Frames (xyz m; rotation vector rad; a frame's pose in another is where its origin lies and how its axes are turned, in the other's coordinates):
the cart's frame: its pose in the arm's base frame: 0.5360 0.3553 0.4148 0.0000 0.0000 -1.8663
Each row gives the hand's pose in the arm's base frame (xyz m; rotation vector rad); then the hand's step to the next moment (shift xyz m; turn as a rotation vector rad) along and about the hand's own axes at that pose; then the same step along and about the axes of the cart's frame.
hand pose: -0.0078 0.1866 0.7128 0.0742 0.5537 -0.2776
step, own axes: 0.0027 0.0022 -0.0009 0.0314 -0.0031 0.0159
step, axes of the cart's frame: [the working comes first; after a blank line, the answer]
step, axes of the arm's base frame: 0.0024 0.0016 -0.0022 0.0328 -0.0128 -0.0031

-0.0022 0.0018 -0.0022 0.0027 0.0351 -0.0031
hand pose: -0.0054 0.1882 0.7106 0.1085 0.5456 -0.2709
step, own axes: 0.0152 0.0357 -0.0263 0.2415 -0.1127 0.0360
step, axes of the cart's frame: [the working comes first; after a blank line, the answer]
step, axes of the arm's base frame: 0.0095 0.0354 -0.0293 0.1842 -0.1687 -0.0997

-0.0366 -0.0012 -0.0293 0.1078 0.2253 -0.0997
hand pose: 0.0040 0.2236 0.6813 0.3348 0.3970 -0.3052
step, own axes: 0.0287 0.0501 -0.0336 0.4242 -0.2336 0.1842
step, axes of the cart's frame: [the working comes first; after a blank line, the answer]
step, axes of the arm's base frame: 0.0319 0.0513 -0.0285 0.3501 -0.3736 -0.0792

-0.0584 0.0156 -0.0285 0.2554 0.4438 -0.0792
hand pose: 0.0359 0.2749 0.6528 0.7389 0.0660 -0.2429
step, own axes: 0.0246 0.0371 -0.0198 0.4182 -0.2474 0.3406
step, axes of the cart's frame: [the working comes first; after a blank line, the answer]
step, axes of the arm's base frame: 0.0334 0.0350 0.0062 0.3369 -0.4876 0.0281

-0.0432 0.0217 0.0062 0.3684 0.4643 0.0281
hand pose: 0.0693 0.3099 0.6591 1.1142 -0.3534 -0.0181
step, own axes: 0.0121 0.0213 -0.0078 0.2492 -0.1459 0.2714
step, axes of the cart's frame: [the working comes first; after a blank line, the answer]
step, axes of the arm's base frame: 0.0102 0.0140 0.0190 0.1809 -0.3497 0.0449

-0.0164 0.0057 0.0190 0.2819 0.2749 0.0449
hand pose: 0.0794 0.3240 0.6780 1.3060 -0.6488 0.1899
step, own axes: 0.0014 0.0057 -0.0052 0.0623 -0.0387 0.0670
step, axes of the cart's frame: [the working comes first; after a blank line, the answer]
step, axes of the arm's base frame: 0.0001 0.0061 0.0049 0.0466 -0.0873 0.0093

-0.0059 -0.0016 0.0049 0.0699 0.0700 0.0093
